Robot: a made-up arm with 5 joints.
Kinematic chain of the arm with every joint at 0, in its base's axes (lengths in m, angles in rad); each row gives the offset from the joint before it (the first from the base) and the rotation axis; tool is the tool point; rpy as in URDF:
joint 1: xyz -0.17 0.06 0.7 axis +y
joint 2: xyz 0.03 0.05 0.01 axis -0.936 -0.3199 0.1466
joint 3: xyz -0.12 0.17 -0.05 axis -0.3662 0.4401 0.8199
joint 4: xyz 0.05 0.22 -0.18 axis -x
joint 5: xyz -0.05 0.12 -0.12 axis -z
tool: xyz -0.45 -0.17 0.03 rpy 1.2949 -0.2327 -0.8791
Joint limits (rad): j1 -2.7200..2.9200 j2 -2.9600..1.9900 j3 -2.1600..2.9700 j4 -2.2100..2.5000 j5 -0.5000..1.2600
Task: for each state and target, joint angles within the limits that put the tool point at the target. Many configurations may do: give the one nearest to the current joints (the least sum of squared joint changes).
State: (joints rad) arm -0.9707 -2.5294 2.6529 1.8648 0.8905
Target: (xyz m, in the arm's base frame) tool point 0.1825 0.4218 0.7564
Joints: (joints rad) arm -1.0682 -2.5568 2.9159 1.8959 1.0026
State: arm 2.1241 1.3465 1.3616 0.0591 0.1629
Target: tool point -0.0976 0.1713 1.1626
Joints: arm 1.2347 1.9313 1.8509 0.0394 0.1414
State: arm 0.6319 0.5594 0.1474 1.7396 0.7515
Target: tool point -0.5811 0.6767 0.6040
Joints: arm 0.4197 0.0036 -0.7066 1.7906 0.1265
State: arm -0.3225 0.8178 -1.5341 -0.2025 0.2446
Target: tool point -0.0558 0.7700 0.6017
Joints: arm -0.2967 -0.1544 -1.4423 0.0517 -0.0854
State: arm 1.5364 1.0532 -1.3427 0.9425 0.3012
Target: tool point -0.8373 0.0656 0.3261
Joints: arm 1.3722 1.3908 -1.2613 0.9835 0.3151
